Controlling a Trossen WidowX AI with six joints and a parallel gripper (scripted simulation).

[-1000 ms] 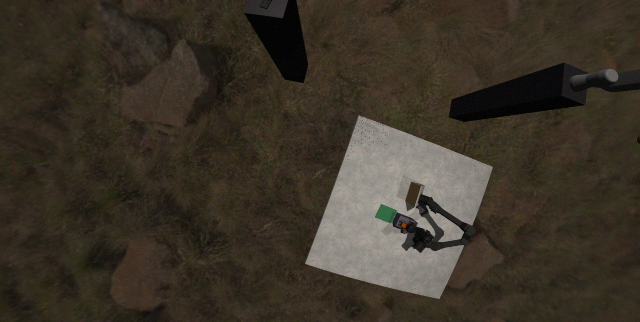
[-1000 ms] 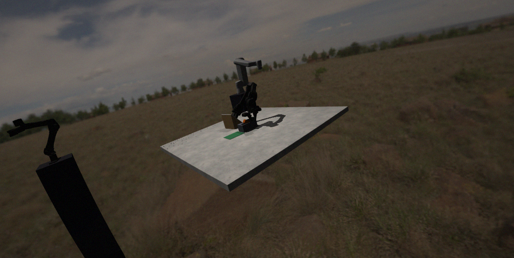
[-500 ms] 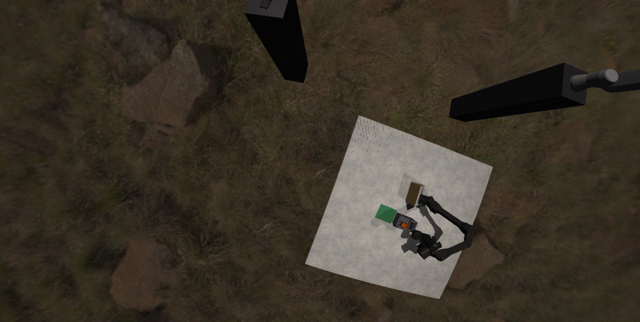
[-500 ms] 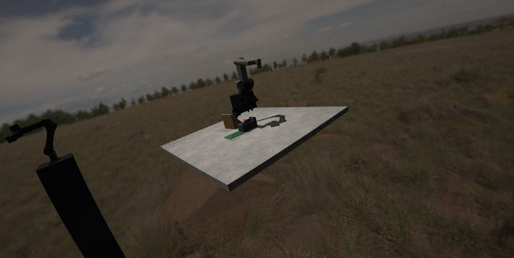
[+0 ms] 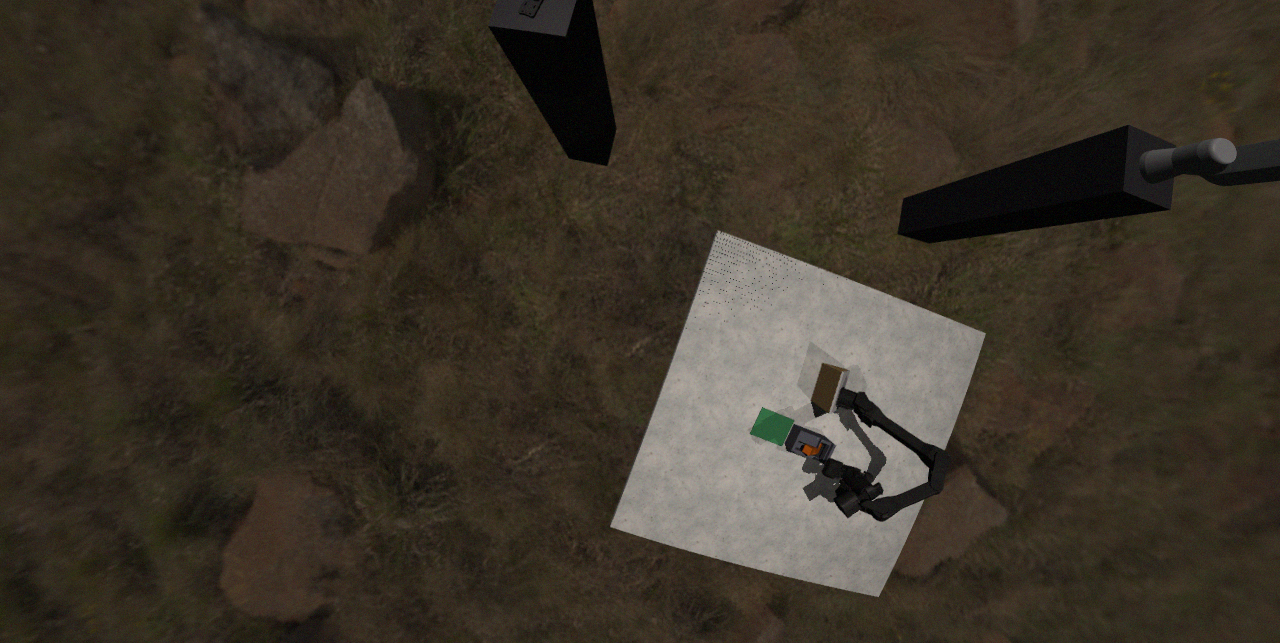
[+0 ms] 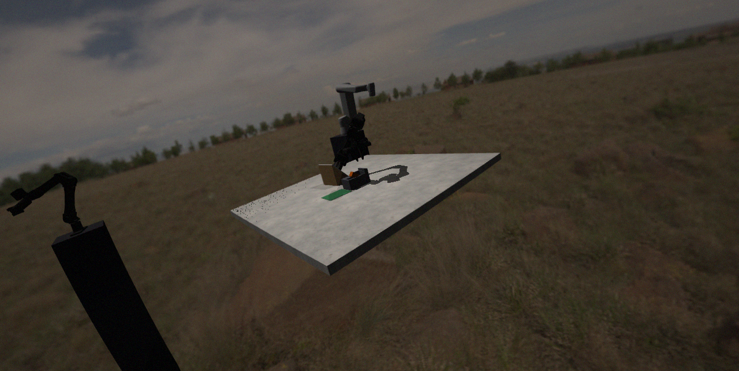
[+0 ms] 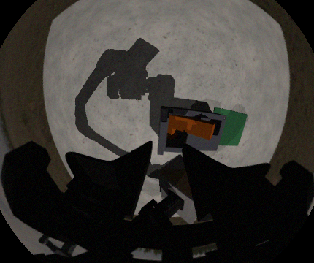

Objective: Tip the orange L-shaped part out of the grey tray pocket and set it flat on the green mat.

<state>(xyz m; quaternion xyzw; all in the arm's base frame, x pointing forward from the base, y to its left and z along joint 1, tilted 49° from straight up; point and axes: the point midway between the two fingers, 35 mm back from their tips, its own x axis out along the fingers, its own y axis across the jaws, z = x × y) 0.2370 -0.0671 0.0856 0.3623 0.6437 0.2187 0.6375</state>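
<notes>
The orange L-shaped part lies 10 cm below my gripper tip, 4 cm to the right of it and 2 cm behind it. Also, from my gripper tip: green mat: 21 cm to the right, 16 cm below, 5 cm behind.
</notes>
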